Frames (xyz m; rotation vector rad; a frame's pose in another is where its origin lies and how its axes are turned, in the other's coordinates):
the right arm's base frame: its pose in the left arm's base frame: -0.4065 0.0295 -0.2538 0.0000 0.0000 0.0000
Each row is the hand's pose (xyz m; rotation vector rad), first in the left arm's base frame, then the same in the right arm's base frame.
Working: the left arm's base frame: its pose in the right arm's base frame: 0.4065 -0.0295 0.2538 0.0000 0.0000 0.0000

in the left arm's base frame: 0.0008 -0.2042 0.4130 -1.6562 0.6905 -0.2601
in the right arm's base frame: 0.4073 -0.2337 0.6668 -1.6562 0.6905 -0.2601
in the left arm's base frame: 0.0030 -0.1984 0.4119 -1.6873 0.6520 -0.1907
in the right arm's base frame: 0.4095 -0.2279 0.6657 -1.6873 0.6520 -0.1907
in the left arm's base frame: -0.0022 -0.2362 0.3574 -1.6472 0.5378 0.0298
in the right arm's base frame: 0.4043 -0.2657 0.6112 -1.6472 0.5378 0.0298
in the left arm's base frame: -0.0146 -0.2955 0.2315 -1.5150 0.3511 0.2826
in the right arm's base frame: 0.3919 -0.3250 0.4853 -1.5150 0.3511 0.2826
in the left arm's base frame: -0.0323 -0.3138 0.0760 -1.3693 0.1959 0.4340
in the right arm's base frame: 0.3742 -0.3433 0.3298 -1.3693 0.1959 0.4340
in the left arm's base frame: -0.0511 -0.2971 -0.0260 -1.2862 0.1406 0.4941
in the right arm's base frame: 0.3554 -0.3266 0.2278 -1.2862 0.1406 0.4941
